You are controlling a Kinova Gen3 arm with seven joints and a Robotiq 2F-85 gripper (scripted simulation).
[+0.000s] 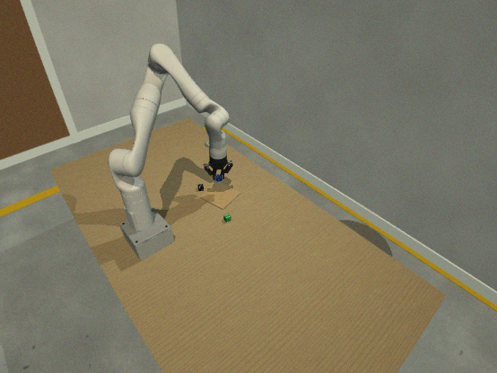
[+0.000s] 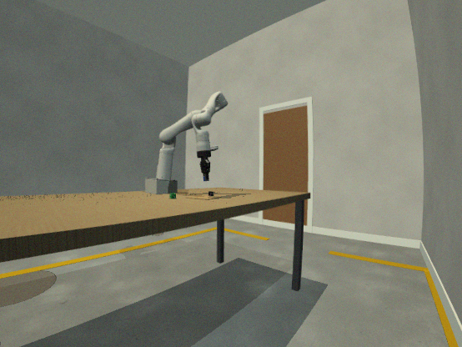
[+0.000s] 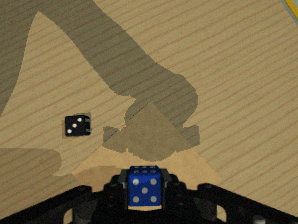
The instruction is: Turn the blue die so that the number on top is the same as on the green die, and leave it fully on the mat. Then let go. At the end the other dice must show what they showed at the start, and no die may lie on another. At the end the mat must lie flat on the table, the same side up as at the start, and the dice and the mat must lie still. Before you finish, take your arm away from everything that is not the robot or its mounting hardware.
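Now: hand 1 cm to the left of the tan mat and 11 cm above it. Also, from my hand: black die (4 cm behind, 9 cm to the left, 10 cm below); blue die (1 cm below); green die (10 cm behind, 15 cm to the right, 10 cm below).
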